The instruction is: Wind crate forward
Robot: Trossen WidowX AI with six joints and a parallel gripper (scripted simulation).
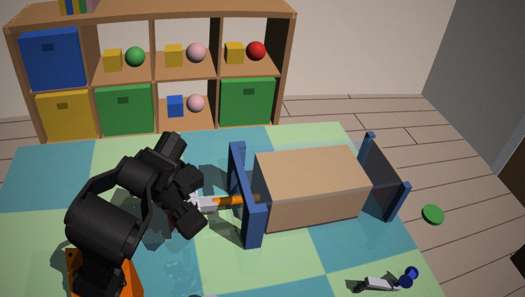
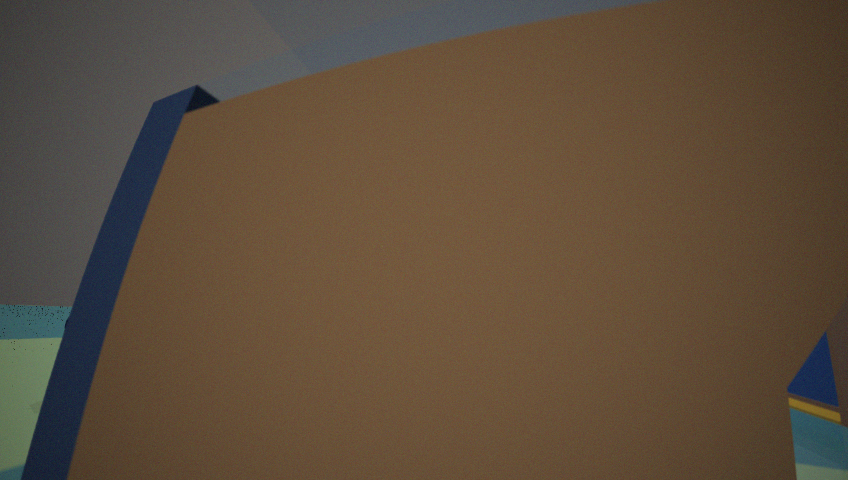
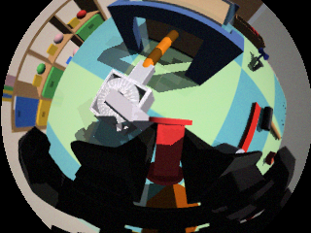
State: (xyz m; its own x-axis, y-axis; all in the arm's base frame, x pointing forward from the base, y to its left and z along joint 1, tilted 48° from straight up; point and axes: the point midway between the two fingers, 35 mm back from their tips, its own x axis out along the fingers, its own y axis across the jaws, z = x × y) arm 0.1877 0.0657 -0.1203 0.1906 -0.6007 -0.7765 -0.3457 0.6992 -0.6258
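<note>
My gripper tip is 10 mm past the crank handle, 30 mm to the right of it and 30 mm above it. Round my gripper tip: blue frame 160 mm ahead, 80 mm to the left, 20 mm below; then red knob 20 mm behind, 10 mm to the right; then grey winch 20 mm behind, 90 mm to the left, 100 mm below.
</note>
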